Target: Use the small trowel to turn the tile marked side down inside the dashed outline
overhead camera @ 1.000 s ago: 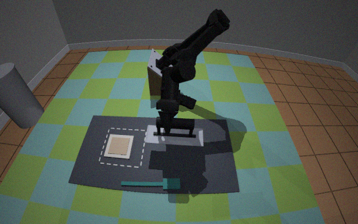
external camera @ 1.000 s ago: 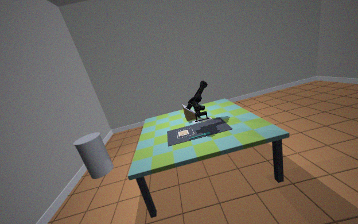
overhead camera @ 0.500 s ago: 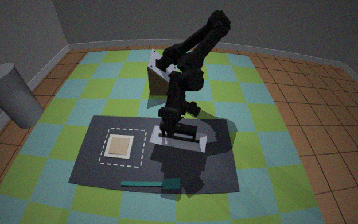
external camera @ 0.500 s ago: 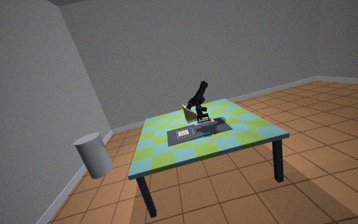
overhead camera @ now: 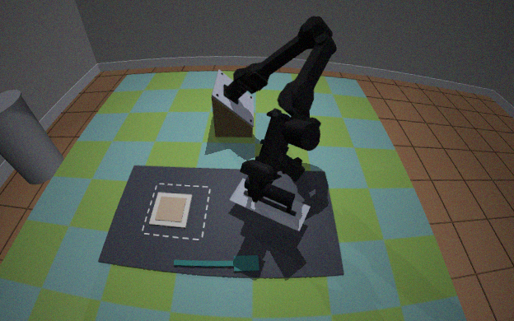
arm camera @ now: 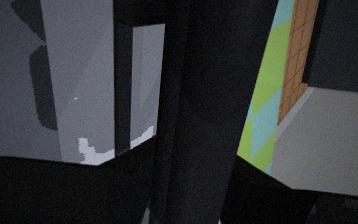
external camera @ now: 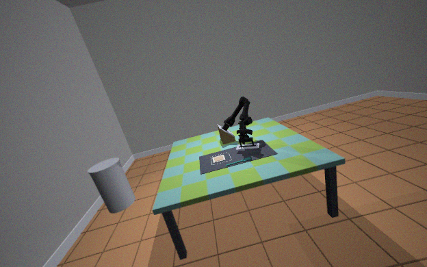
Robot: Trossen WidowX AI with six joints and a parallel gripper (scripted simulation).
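Now: gripper tip 20 mm past the dark grey trowel, 10 mm to the right of it and 10 mm above it. Also, from my gripper tip: dark mat 110 mm below, 100 mm to the right, 10 mm behind; then tile 240 mm to the right, 80 mm below, 40 mm behind; then teal flat tool 130 mm ahead, 90 mm to the right, 80 mm below.
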